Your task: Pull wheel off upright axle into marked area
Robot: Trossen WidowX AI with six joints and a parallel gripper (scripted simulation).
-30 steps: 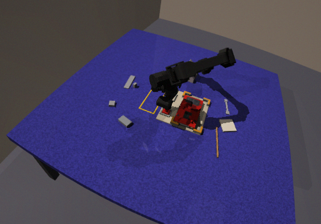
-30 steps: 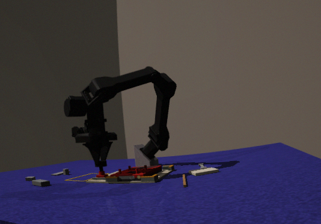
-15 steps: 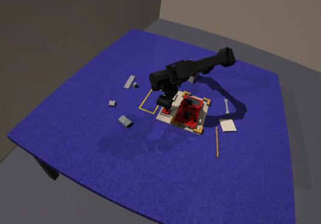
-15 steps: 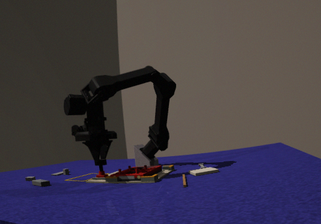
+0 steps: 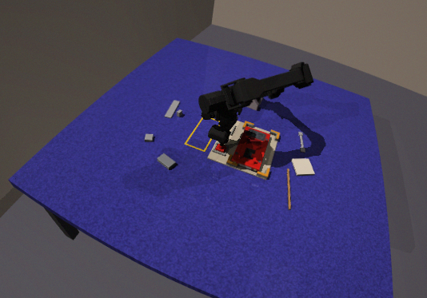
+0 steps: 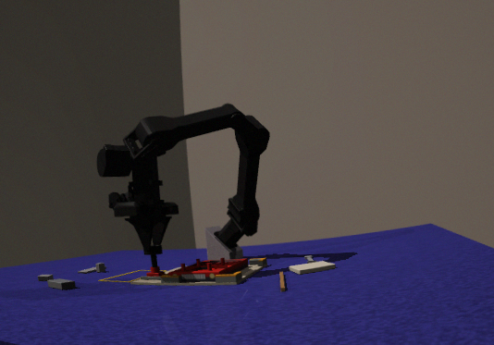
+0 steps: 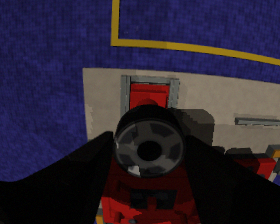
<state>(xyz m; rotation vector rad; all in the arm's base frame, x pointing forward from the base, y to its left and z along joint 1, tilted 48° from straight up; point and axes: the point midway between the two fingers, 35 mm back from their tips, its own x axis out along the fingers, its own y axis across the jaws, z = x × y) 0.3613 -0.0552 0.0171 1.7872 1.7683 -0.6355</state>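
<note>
My gripper tip is 3 cm above the black axle. From my gripper tip the other things lie so: wooden stick (5 cm ahead, 29 cm to the left, 6 cm below); then dark grey wheel (right at my gripper tip); then white card (8 cm behind, 32 cm to the left, 6 cm below).
</note>
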